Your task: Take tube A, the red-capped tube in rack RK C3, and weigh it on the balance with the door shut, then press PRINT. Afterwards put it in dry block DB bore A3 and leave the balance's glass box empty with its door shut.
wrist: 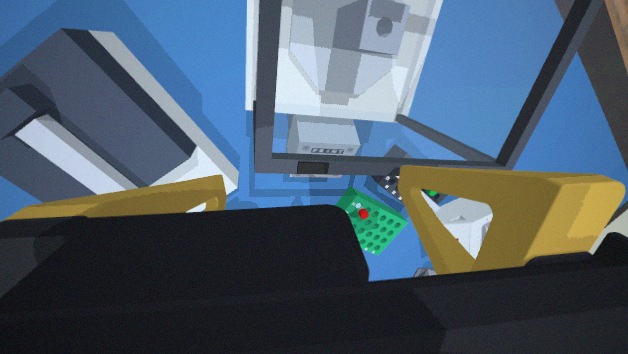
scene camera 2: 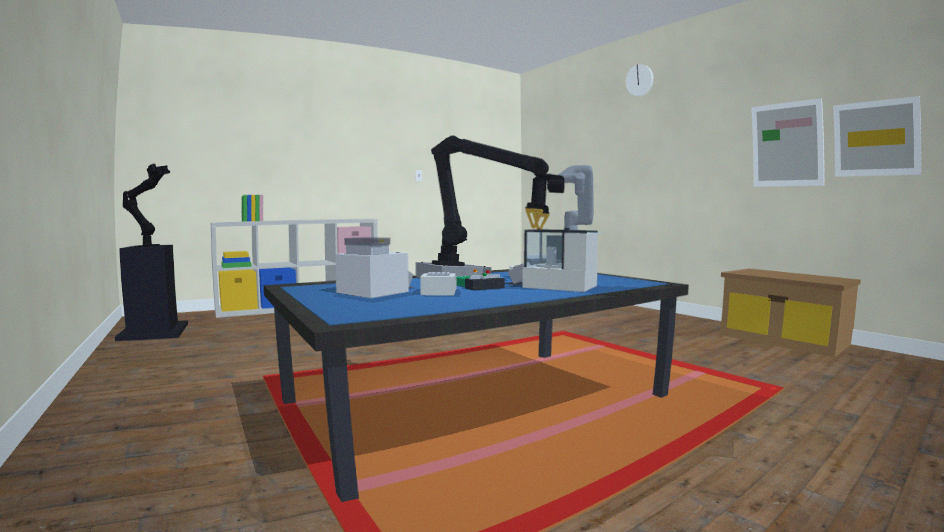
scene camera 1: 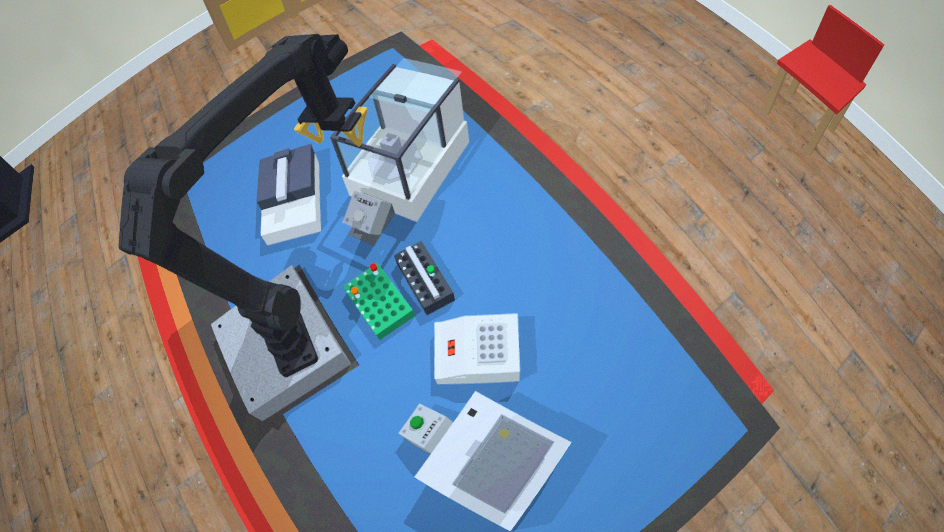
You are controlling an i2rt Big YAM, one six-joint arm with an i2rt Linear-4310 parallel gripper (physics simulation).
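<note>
The red-capped tube (scene camera 1: pixel 373 267) (wrist: pixel 363 214) stands in a corner hole of the green rack (scene camera 1: pixel 395 325) (wrist: pixel 384 243). The balance (scene camera 1: pixel 432 181) has a dark-framed glass box, with a grey holder (scene camera 1: pixel 391 140) (wrist: pixel 384 26) inside; the holder's hole looks empty. A black handle shows on the box in the wrist view; I cannot tell whether the door is shut. The PRINT box (scene camera 1: pixel 366 212) (wrist: pixel 325 136) stands before the balance. The white block (scene camera 1: pixel 456 370) has a red display and several bores. My gripper (scene camera 1: pixel 340 142) (scene camera 2: pixel 537 227) (wrist: pixel 314 181) is open and empty, close above the glass box's front corner.
A dark-lidded white device (scene camera 1: pixel 290 221) stands beside the balance. A dark rack (scene camera 1: pixel 441 302) holds a green-capped tube (scene camera 1: pixel 430 268). An orange-capped tube (scene camera 1: pixel 354 290) is in the green rack. A large white device (scene camera 1: pixel 449 472) and a green-button box (scene camera 1: pixel 426 432) stand at the other end.
</note>
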